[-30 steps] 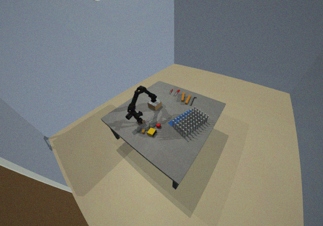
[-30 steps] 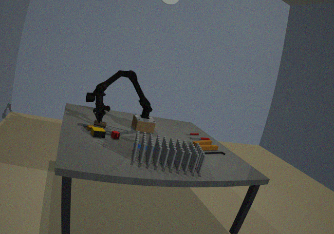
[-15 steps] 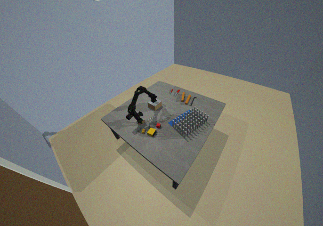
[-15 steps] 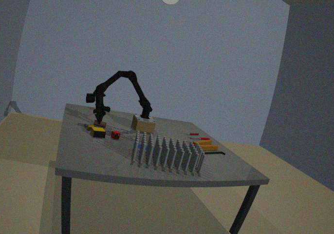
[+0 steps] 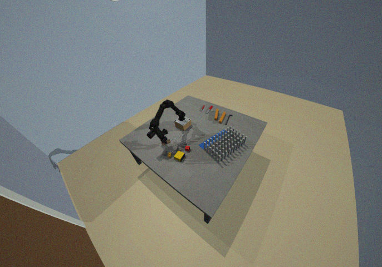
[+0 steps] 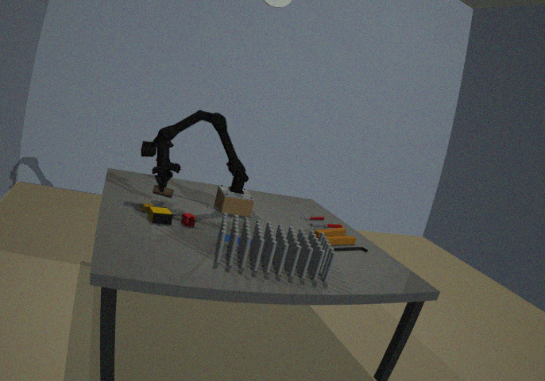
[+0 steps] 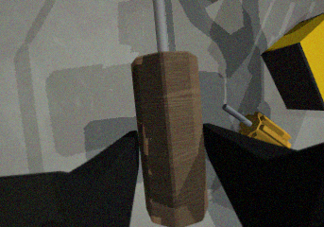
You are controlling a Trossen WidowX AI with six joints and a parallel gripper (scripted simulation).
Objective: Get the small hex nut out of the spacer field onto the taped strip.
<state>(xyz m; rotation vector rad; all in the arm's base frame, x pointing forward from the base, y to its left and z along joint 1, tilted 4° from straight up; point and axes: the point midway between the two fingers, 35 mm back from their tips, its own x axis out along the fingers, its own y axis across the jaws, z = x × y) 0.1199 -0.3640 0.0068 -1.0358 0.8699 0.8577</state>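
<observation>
The metal-shafted tool lies 10 cm to the left of my gripper tip and 3 cm ahead of it. Also, from my gripper tip: red cube: 20 cm ahead, 11 cm to the left, 4 cm below; yellow-handled tool: 11 cm ahead, 6 cm to the right, 5 cm below; yellow block: 21 cm ahead, 4 cm below, 1 cm to the right.
</observation>
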